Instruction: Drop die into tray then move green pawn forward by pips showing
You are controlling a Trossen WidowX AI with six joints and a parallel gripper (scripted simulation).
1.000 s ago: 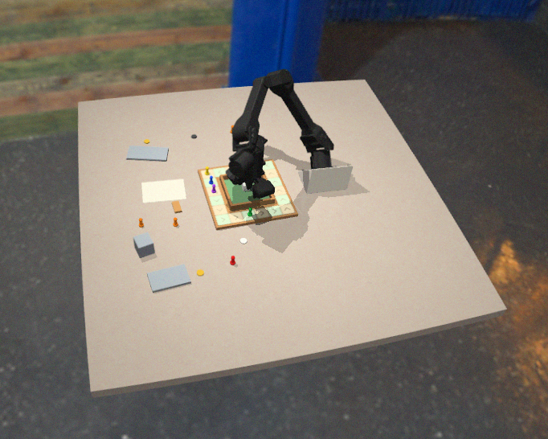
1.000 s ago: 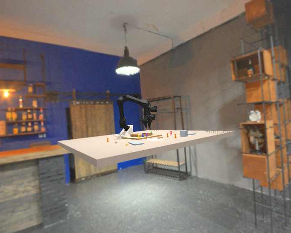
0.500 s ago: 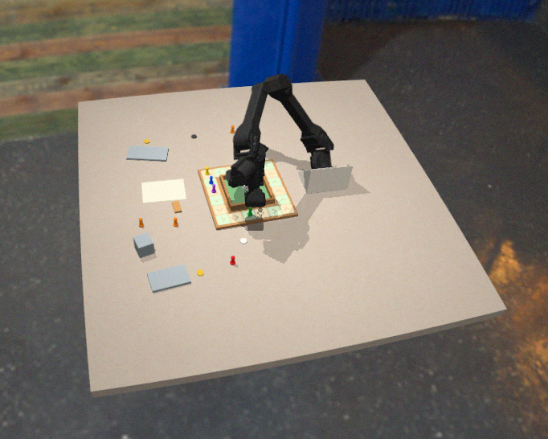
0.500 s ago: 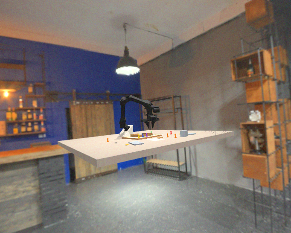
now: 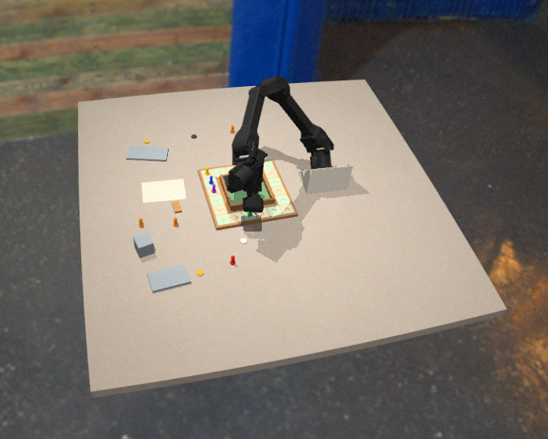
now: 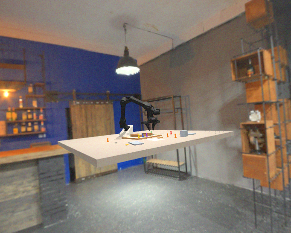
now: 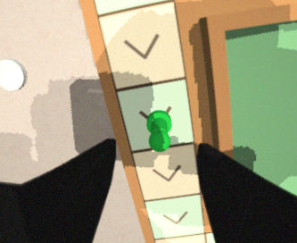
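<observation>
Now: the green pawn 30 mm below my gripper tip. From my gripper tip the other things lie so: tray: 110 mm to the right, 50 mm below, 10 mm behind; then purple pawn: 120 mm to the right, 100 mm ahead, 30 mm below; then white die: 130 mm to the right, 30 mm below, 10 mm behind.
</observation>
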